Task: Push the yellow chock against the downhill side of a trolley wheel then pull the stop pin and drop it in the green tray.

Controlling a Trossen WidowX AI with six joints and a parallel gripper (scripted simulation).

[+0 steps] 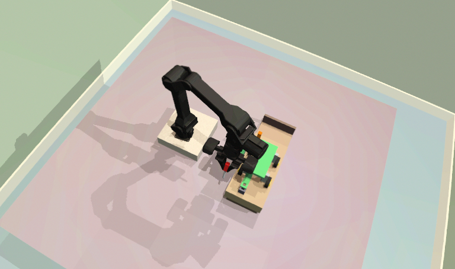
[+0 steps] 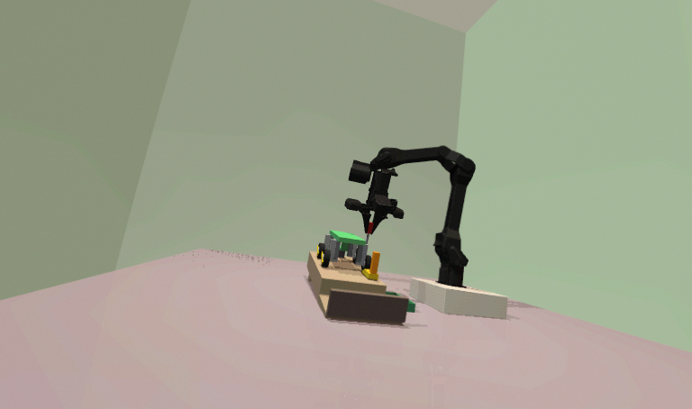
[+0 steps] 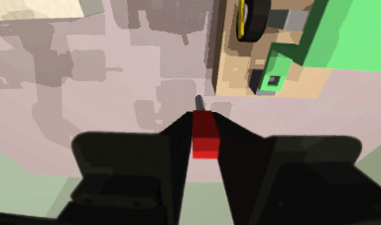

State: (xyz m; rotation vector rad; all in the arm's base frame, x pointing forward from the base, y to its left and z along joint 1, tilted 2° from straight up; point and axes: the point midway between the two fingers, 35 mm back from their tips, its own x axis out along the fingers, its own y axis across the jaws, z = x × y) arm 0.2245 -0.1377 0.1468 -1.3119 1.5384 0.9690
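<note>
My gripper tip is 1 cm short of the green tray, 20 cm to the right of it and 18 cm above it. Also, from my gripper tip: yellow chock: 8 cm ahead, 20 cm to the left, 9 cm below; red-headed stop pin: right at my gripper tip; trolley: 12 cm ahead, 9 cm to the left, 6 cm below.
</note>
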